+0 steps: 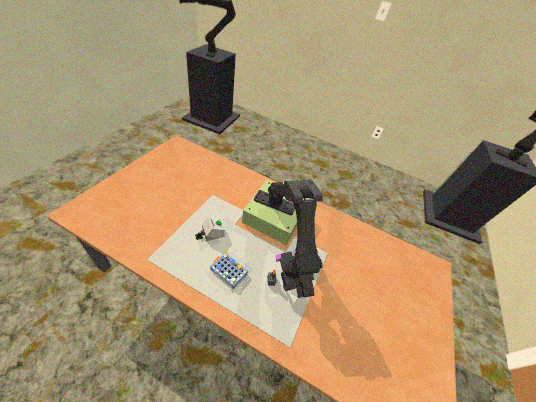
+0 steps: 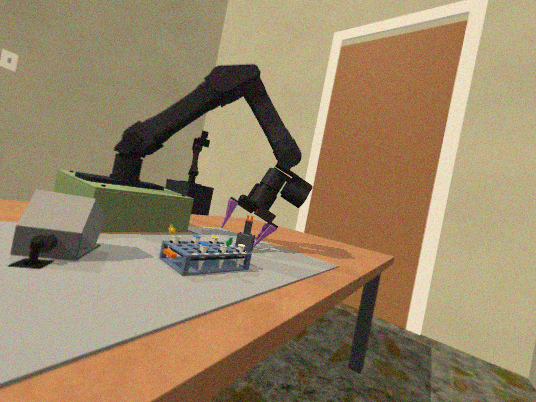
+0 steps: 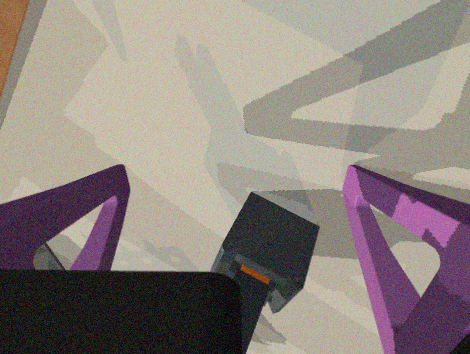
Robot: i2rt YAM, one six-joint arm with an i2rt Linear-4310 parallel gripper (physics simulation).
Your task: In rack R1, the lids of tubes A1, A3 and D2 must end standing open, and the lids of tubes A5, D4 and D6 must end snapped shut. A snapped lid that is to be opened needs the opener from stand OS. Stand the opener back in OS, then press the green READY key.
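Places are measured from the arm's base along level axes (x left, y back, z up), in millimetres.
Where they show: gripper, between the fingertips: (image 1: 280, 272) (image 3: 236, 177); arm's base, origin of its link: (image 1: 274, 202) (image 2: 124, 183).
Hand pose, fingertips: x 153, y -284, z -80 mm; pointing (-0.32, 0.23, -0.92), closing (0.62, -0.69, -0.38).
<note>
Each offset is from my fingertips to the top centre of the thing. "spot": to the spot under its first point. Level surfaces: height alone.
My gripper (image 2: 239, 236) (image 3: 236, 177) is open, its purple fingers wide apart on either side of the dark opener stand OS @(dy -42, dx -23, dz +20 mm) (image 1: 271, 280) (image 2: 245, 242) (image 3: 280, 225). The opener @(dy -42, dx -23, dz +65 mm) (image 1: 274, 272) (image 2: 249, 219) stands upright in it, orange prongs up; nothing is gripped. Rack R1 @(dy -84, dx -201, dz +38 mm) (image 1: 220, 278) (image 2: 217, 269) stands beside the stand and holds several tubes. A yellow lid @(dy -37, dx -240, dz +34 mm) (image 1: 226, 253) (image 2: 171, 229) and a green lid @(dy -124, dx -196, dz +38 mm) (image 1: 225, 274) (image 2: 229, 242) stick up; blue, yellow and white lids sit lower. Tube labels are too small to read. The green READY key (image 1: 219, 223) is at the grey housing.
The grey sloped housing @(spot: dy +26, dx -332, dz +39 mm) (image 1: 214, 231) (image 2: 57, 215) stands on the grey mat @(dz -20 mm) (image 1: 185, 245) (image 2: 125, 300), with a small black fixture @(spot: dy +15, dx -398, dz -16 mm) (image 1: 200, 234) (image 2: 42, 245) in front. The green arm base (image 1: 267, 225) (image 2: 145, 212) is behind the mat. The orange table @(dz -23 mm) (image 1: 150, 185) extends around it.
</note>
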